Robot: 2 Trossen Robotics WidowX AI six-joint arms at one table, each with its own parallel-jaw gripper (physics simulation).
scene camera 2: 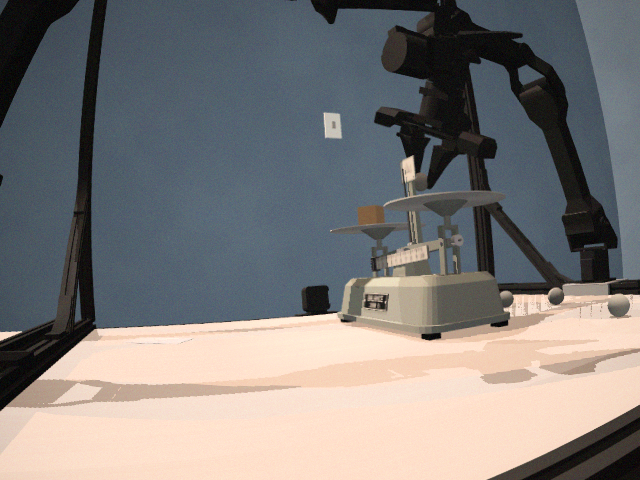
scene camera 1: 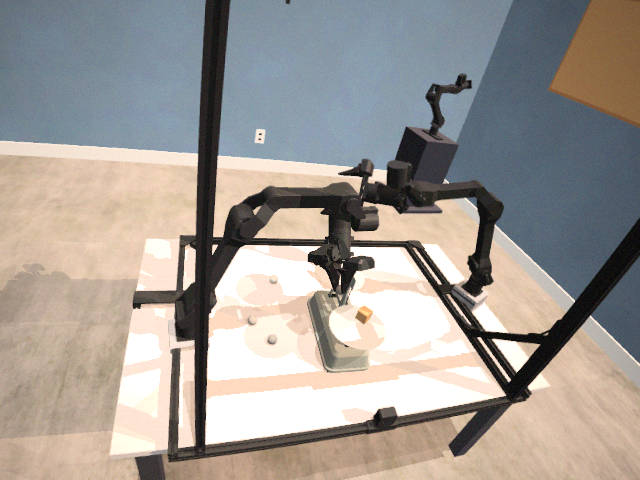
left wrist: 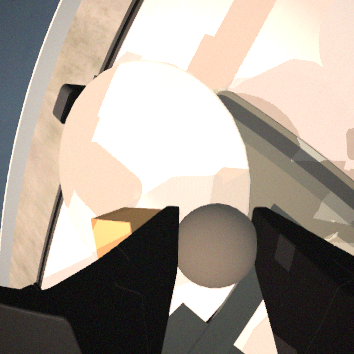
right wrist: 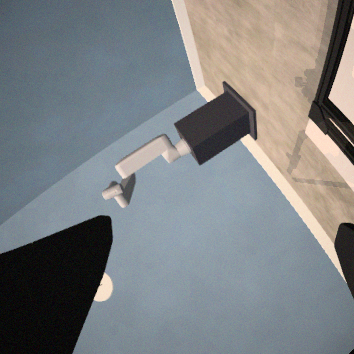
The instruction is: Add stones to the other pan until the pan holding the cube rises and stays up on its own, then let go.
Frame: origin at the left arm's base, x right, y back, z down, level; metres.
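Where they show: left gripper, fingertip midpoint: (scene camera 2: pixel 421 185) (scene camera 1: pixel 339 292) (left wrist: pixel 215 218); right gripper, fingertip midpoint: (right wrist: pixel 230 233); left arm's base, link origin: (scene camera 2: pixel 595 281) (scene camera 1: pixel 188 331); right arm's base, link origin: (scene camera 1: pixel 471 289).
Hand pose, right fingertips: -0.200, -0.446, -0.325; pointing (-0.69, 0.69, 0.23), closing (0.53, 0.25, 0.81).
Observation:
Things, the pixels of their top centre, and the offset from my right fingertips, as dx, dy, dz. "spot": a spot on its surface instead.
- orange cube, top centre: (left wrist: pixel 112 245) (scene camera 2: pixel 370 206) (scene camera 1: pixel 365 310) +0.346, +0.019, +0.173
- round grey stone, top centre: (left wrist: pixel 196 262) (scene camera 2: pixel 419 172) +0.289, +0.074, +0.128
- scale's upright plate, surface spot: (scene camera 2: pixel 408 168) spot: +0.267, +0.035, +0.129
The balance scale (scene camera 1: pixel 345 360) (scene camera 2: pixel 460 299) stands on the table. An orange cube (scene camera 1: pixel 364 314) (scene camera 2: pixel 370 214) (left wrist: pixel 112 235) sits on one pan (scene camera 1: pixel 356 333) (scene camera 2: pixel 343 230) (left wrist: pixel 160 115), the lower one in scene camera 2. The other pan (scene camera 2: pixel 485 196) is higher; no stone shows on it there. My left gripper (scene camera 1: pixel 339 290) (scene camera 2: pixel 424 180) (left wrist: pixel 215 218) is shut on a round grey stone (scene camera 2: pixel 420 181) (left wrist: pixel 217 245), beside the scale's upright column and just above the higher pan's level. My right gripper (right wrist: pixel 230 233) is open and empty, raised high behind the scale in scene camera 1.
Three loose grey stones (scene camera 1: pixel 273 279) (scene camera 1: pixel 252 320) (scene camera 1: pixel 272 338) lie on the table left of the scale in scene camera 1. The scale's upright plate (scene camera 2: pixel 408 168) stands close to my left fingers. A black frame (scene camera 1: pixel 273 435) runs around the table, with a small black box (scene camera 1: pixel 385 416) on its near bar.

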